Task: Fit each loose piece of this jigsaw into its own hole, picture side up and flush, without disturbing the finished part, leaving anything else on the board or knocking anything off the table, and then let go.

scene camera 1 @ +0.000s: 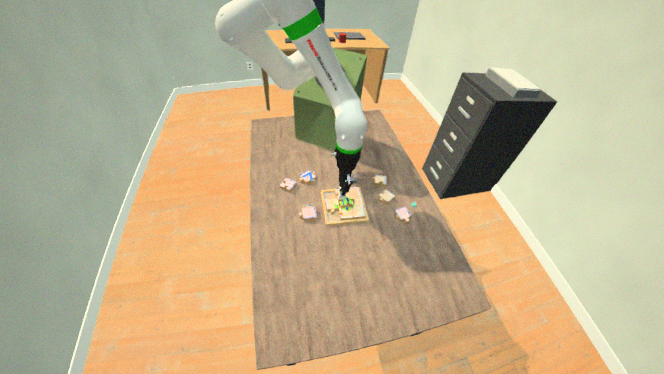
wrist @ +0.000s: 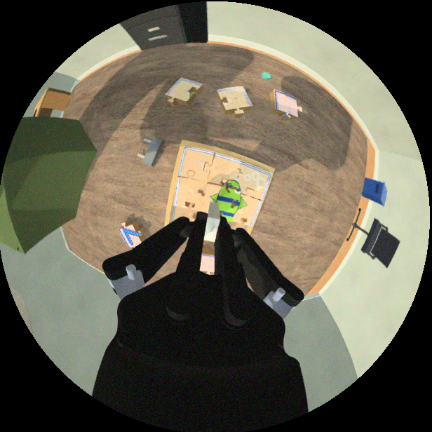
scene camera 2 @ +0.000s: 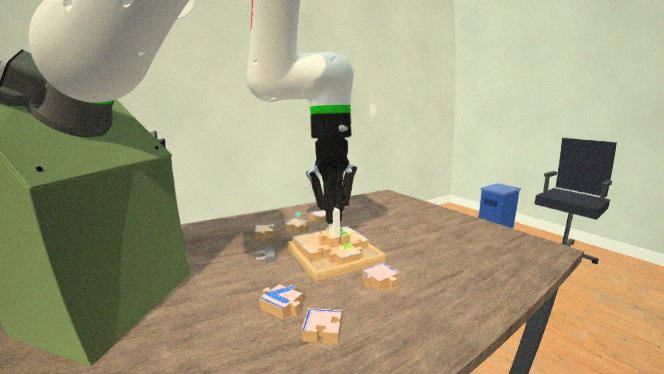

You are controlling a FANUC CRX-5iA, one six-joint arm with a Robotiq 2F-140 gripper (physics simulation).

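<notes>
The wooden jigsaw board (scene camera 1: 345, 221) (scene camera 2: 324, 274) (wrist: 174, 177) lies in the middle of the table. Some pieces sit in it, among them the one with the green fish (scene camera 1: 347, 202) (wrist: 228, 197). My gripper (scene camera 1: 343, 191) (scene camera 2: 335, 228) (wrist: 212, 217) is shut with nothing between the fingers. Its tips point straight down at the board's middle, right beside the fish; I cannot tell whether they touch. Loose pieces lie around the board: three on one side (scene camera 1: 287, 183) (scene camera 1: 307, 175) (scene camera 1: 308, 212) (scene camera 2: 280, 300) (scene camera 2: 321, 324) (scene camera 2: 380, 275) and three on the other (scene camera 1: 379, 178) (scene camera 1: 386, 195) (scene camera 1: 402, 213) (wrist: 184, 92) (wrist: 235, 97) (wrist: 285, 103).
A small grey part (scene camera 2: 266, 254) (wrist: 151, 150) lies on the table next to the board. A small teal ball (scene camera 1: 413, 203) (wrist: 266, 75) lies beyond the far pieces. The green robot pedestal (scene camera 1: 316, 111) (scene camera 2: 83, 222) stands at one table end. A filing cabinet (scene camera 1: 483, 130), a chair (scene camera 2: 575, 185) and a blue bin (scene camera 2: 499, 204) stand around the table.
</notes>
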